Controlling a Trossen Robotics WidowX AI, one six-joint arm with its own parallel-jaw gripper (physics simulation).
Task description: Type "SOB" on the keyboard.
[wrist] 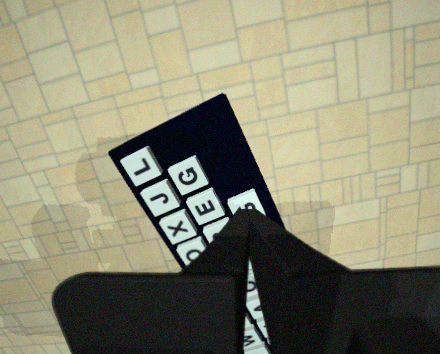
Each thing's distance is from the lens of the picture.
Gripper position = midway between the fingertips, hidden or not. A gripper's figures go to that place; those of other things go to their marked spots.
my gripper point(246, 218): 11 cm
keyboard point(182, 172): 13 cm
